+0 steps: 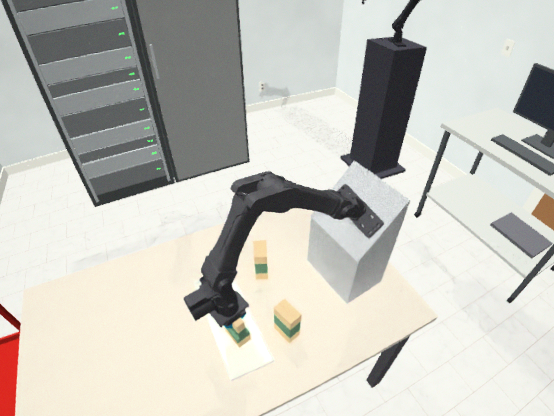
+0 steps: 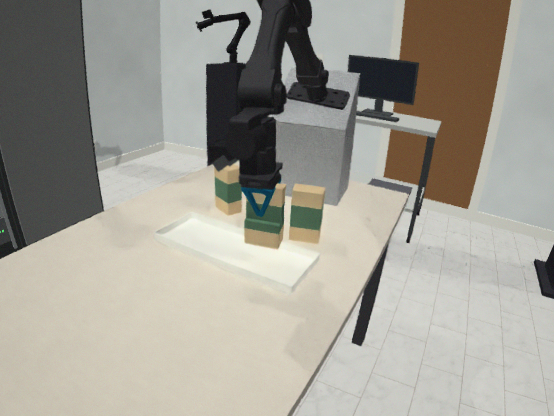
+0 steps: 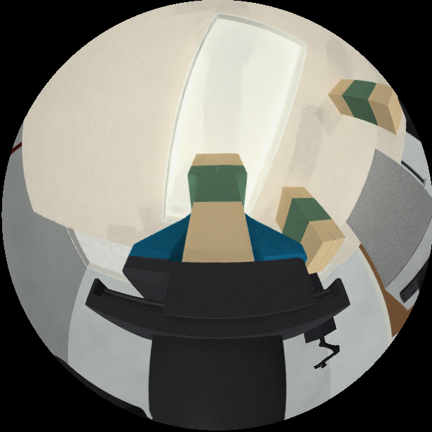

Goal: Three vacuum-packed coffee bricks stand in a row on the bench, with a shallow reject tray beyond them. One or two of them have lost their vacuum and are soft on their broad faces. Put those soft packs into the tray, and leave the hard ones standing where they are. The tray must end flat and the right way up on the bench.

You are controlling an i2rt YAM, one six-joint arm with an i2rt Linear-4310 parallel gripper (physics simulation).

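Frame: origin at the arm's base, x ahead, y left, z up, level; millimetres.
Seen in the pictures: gripper, between the fingertips: [image 2: 261, 212]; arm's base, origin of its link: [image 1: 357, 210] [image 2: 318, 96].
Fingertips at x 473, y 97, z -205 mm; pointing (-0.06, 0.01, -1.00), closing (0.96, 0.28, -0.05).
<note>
Pixels of each thing's middle, then the offset from my fingertips to it. Level surfaces: height alone.
- middle coffee pack, middle of its body: [image 2: 264, 213] [image 1: 235, 325] dz -1, dx -2, dy +6 mm
- white reject tray, middle of its body: [image 2: 232, 247] [image 1: 230, 319] dz -118, dx -3, dy -86 mm
- bench top, height of its surface: dz -129 mm
My gripper [image 1: 233, 322] [image 2: 260, 212] [image 3: 217, 213] is shut on the middle coffee pack [image 1: 240, 336] [image 2: 263, 237] [image 3: 217, 182], a tan brick with a green band. The pack is upright, narrow between the blue fingers and wider below them. It is over the white reject tray [image 1: 250, 360] [image 2: 200, 240] [image 3: 240, 90]; the gap beneath it is hard to judge. The tray lies flat, right way up. One pack [image 1: 287, 322] [image 2: 306, 215] [image 3: 359, 102] stands near the tray's one end. Another pack [image 1: 260, 267] [image 2: 228, 190] [image 3: 305, 222] stands near its other end.
The grey block [image 1: 345, 250] [image 2: 312, 145] [image 3: 395, 215] bearing my arm stands behind the packs at the bench's edge. The bench top [image 1: 115, 320] [image 2: 150, 325] [image 3: 100, 125] extends around the tray. A side table with a monitor [image 2: 382, 80] stands beyond.
</note>
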